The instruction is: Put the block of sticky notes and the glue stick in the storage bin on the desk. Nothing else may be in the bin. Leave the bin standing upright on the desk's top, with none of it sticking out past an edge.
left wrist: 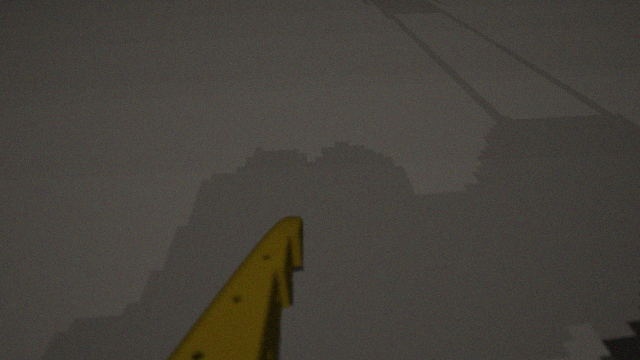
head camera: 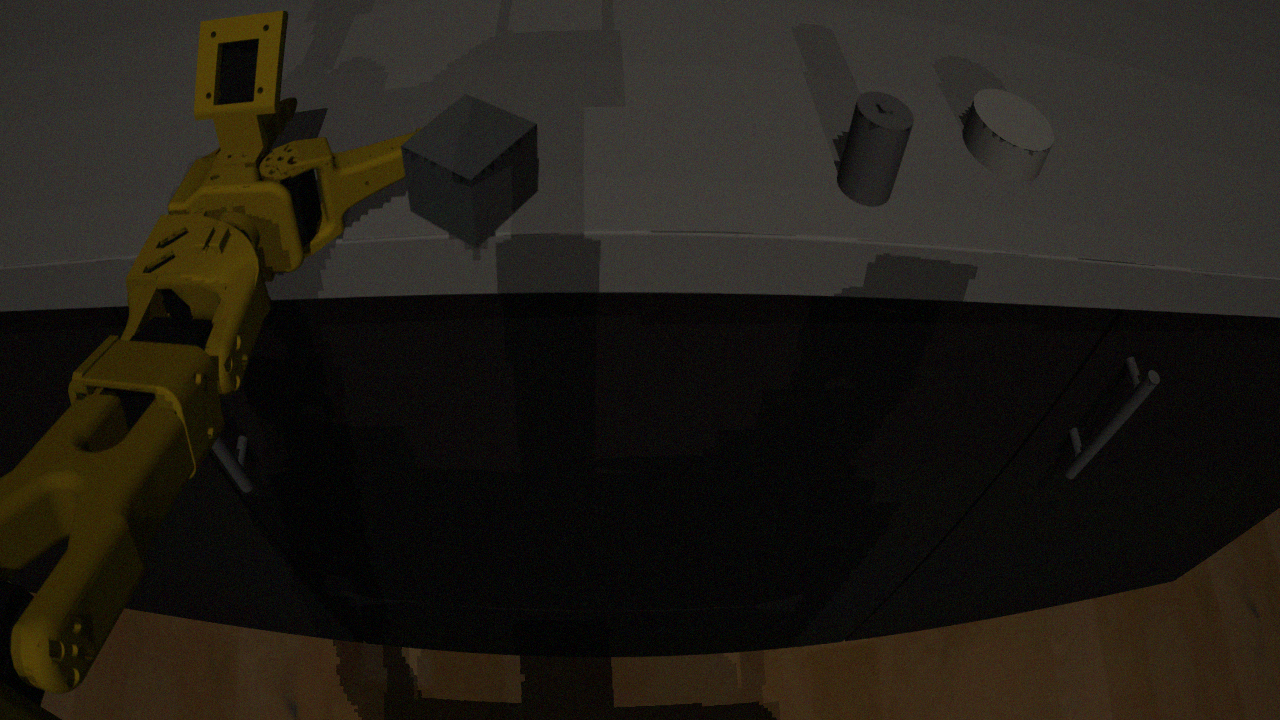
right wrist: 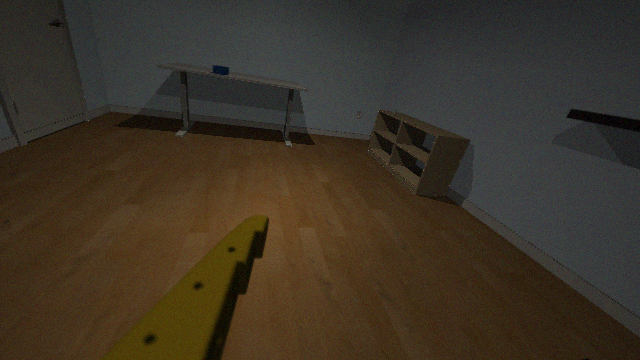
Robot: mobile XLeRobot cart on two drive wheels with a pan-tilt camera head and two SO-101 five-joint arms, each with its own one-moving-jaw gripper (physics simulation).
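Places are measured from the left arm's base along level axes (x ahead, y left, z up), in metres.
Pixels of known places: left hand, tool point: (left wrist: 301, 234) (head camera: 294, 105); right hand, tool point: (right wrist: 266, 231).
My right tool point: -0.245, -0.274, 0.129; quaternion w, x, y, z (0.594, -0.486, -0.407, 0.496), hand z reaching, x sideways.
Observation:
Behind a point stands the place of what it marks, as x, y, z.
A grey cube (head camera: 471, 170) @(0.276, -0.119, 0.174), by its shape the sticky-note block, is near the desk's front edge in the head view. Its lower corner overlaps the edge line; I cannot tell whether it rests there. An upright grey cylinder (head camera: 875, 150) @(0.303, -0.279, 0.169), perhaps the glue stick, stands to its right. A small blue box (right wrist: 220, 70) @(-3.052, -0.717, -0.014), perhaps the bin, is on a far table in the right wrist view. My left gripper (head camera: 353, 134) (left wrist: 337, 232) @(0.355, -0.015, 0.152) is open and empty, one jaw reaching to the cube's left side; its other tip is hidden in the head view. My right gripper (right wrist: 305, 232) @(-0.245, -0.274, 0.129) is open and empty over the floor.
A low pale disc (head camera: 1009, 134) @(0.343, -0.369, 0.159) stands right of the cylinder. The dark desk front (head camera: 626, 402) @(0.302, -0.185, -0.028) has bar handles (head camera: 1112, 425) @(0.277, -0.520, -0.025). Past the floor in the right wrist view are the far table (right wrist: 260, 80) @(-3.177, -0.309, -0.055), an open shelf unit (right wrist: 444, 162) @(-1.967, 1.434, -0.409), a door (right wrist: 40, 65) @(-2.841, -2.115, -0.203) and a dark wall ledge (right wrist: 605, 119) @(-1.075, 1.429, 0.201).

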